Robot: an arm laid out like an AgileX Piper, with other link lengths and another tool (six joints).
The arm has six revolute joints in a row. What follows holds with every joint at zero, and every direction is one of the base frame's. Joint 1 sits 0.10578 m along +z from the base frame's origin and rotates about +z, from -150 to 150 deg. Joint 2 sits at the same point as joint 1 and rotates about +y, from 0 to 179.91 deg. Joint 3 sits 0.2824 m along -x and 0.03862 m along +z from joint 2 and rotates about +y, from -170 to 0 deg. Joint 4 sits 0.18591 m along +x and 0.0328 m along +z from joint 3 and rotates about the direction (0.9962, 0, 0.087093), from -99.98 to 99.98 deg. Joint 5 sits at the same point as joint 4 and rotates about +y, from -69.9 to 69.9 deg. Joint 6 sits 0.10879 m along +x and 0.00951 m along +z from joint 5 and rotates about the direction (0.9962, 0, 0.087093), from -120 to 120 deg. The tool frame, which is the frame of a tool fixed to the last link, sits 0.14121 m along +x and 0.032 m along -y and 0.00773 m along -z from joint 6; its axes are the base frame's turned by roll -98.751, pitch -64.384 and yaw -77.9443 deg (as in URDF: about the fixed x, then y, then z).
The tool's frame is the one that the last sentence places.
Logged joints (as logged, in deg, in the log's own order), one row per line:
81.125 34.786 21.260 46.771 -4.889 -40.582
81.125 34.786 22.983 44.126 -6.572 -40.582
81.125 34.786 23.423 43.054 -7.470 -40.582
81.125 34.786 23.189 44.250 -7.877 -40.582
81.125 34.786 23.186 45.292 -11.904 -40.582
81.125 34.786 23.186 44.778 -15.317 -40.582
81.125 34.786 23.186 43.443 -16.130 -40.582
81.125 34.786 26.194 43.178 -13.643 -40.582
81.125 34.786 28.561 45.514 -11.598 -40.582
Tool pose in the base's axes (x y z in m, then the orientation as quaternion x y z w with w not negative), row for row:
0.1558 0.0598 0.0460 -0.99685 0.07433 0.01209 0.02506
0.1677 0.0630 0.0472 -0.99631 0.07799 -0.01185 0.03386
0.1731 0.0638 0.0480 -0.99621 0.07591 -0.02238 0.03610
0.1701 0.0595 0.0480 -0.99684 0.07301 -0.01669 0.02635
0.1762 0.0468 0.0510 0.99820 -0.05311 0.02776 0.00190
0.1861 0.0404 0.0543 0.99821 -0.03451 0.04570 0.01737
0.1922 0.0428 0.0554 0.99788 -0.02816 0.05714 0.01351
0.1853 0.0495 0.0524 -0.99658 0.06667 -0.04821 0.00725
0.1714 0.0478 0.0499 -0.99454 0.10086 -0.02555 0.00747
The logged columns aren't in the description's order. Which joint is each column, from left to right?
Columns, left to right: joint 2, joint 1, joint 6, joint 5, joint 4, joint 3.
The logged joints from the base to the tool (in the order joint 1, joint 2, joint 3, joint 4, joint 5, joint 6), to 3 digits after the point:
34.786 81.125 -40.582 -4.889 46.771 21.260
34.786 81.125 -40.582 -6.572 44.126 22.983
34.786 81.125 -40.582 -7.470 43.054 23.423
34.786 81.125 -40.582 -7.877 44.250 23.189
34.786 81.125 -40.582 -11.904 45.292 23.186
34.786 81.125 -40.582 -15.317 44.778 23.186
34.786 81.125 -40.582 -16.130 43.443 23.186
34.786 81.125 -40.582 -13.643 43.178 26.194
34.786 81.125 -40.582 -11.598 45.514 28.561

